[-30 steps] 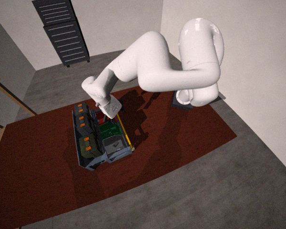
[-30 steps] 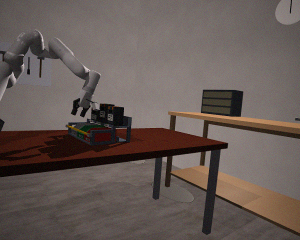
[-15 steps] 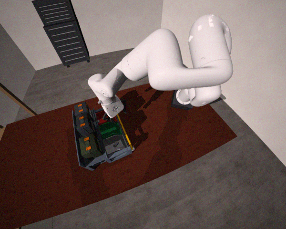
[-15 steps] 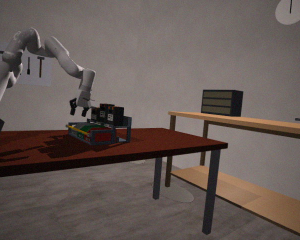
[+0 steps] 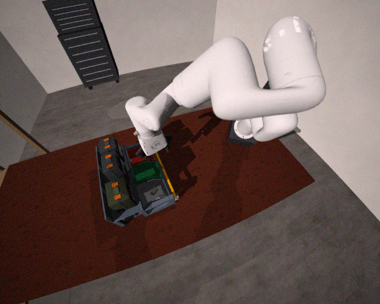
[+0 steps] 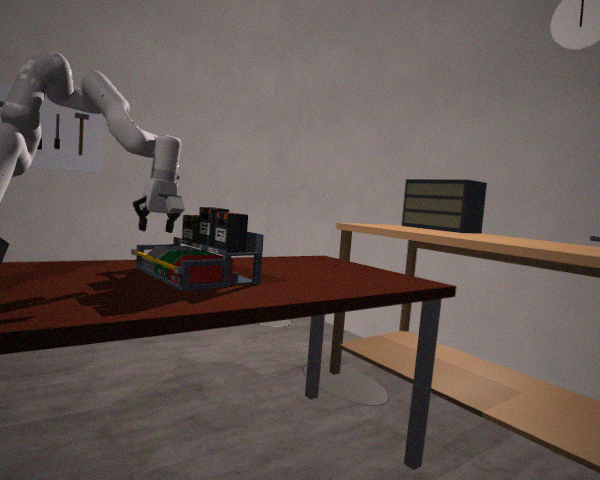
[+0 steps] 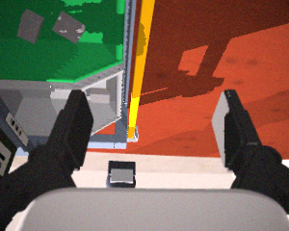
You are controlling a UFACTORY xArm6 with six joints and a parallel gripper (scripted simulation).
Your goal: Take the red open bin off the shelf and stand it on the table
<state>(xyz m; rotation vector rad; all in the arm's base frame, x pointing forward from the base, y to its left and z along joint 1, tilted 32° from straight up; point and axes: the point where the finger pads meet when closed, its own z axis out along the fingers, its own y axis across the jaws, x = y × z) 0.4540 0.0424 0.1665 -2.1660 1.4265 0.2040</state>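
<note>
Now: hand 100 mm above the yellow bar. Also, from my hand: grey bin: 70 mm ahead, 140 mm to the left, 120 mm below; red open bin: 130 mm ahead, 80 mm to the right, 120 mm below; green bin: 100 mm ahead, 30 mm to the left, 120 mm below.
</note>
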